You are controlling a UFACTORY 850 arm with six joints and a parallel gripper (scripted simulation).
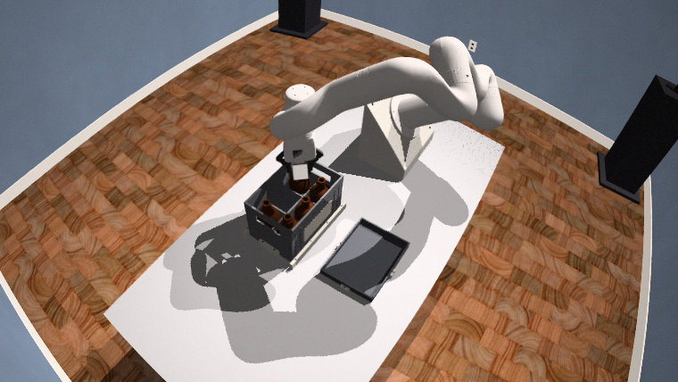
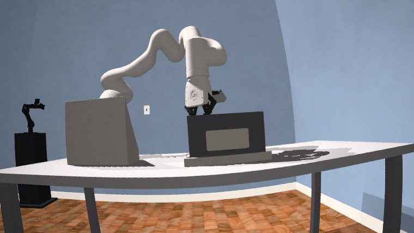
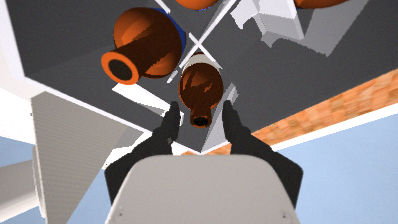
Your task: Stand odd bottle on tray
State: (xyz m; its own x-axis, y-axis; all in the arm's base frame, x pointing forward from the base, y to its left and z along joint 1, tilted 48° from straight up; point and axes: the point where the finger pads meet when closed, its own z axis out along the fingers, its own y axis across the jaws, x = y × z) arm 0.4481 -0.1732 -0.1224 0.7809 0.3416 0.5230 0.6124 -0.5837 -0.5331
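Now: the dark grey crate 90 mm ahead of my hand, 70 mm below it and 40 mm to the left of it. Round my hand: dark tray: 310 mm to the left, 150 mm below, 110 mm ahead; then bottle: 190 mm ahead, 70 mm to the left, 70 mm below.
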